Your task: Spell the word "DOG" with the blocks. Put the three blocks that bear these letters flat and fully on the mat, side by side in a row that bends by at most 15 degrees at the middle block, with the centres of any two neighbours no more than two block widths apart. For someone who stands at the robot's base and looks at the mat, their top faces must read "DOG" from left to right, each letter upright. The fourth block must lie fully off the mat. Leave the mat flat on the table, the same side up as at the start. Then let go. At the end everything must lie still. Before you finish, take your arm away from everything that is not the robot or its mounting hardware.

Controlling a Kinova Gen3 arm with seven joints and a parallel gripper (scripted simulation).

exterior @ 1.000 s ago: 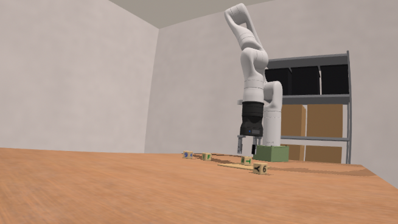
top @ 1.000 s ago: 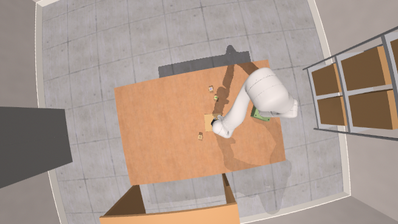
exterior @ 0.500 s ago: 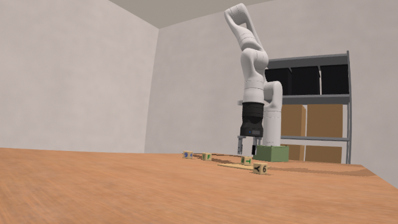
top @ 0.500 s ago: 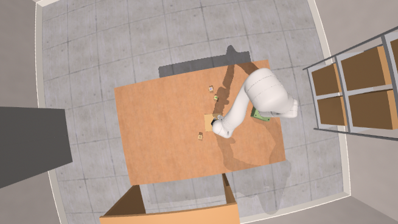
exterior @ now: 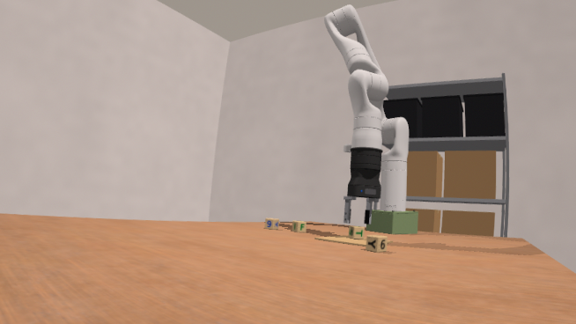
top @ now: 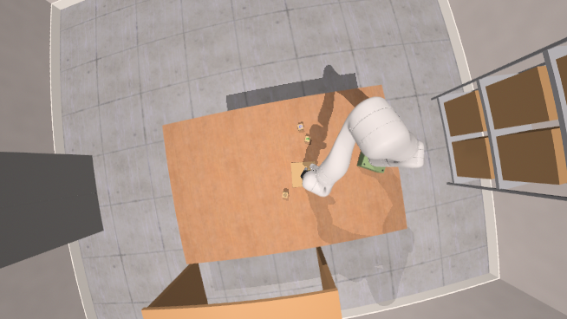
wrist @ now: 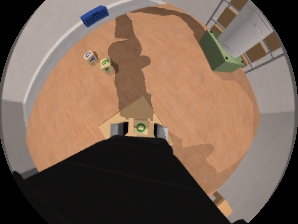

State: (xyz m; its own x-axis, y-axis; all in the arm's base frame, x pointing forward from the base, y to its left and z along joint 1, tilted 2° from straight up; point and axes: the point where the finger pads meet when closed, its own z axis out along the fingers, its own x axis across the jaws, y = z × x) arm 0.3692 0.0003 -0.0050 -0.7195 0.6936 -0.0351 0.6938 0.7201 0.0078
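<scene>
My hand is 4 cm above the wooden block. The rest, counted from my hand: green-lettered block 3 cm behind, 18 cm to the right, 4 cm below; tan mat 3 cm ahead, 1 cm to the left, 6 cm below; blue-lettered block 1 cm behind, 26 cm to the right, 4 cm below.
</scene>
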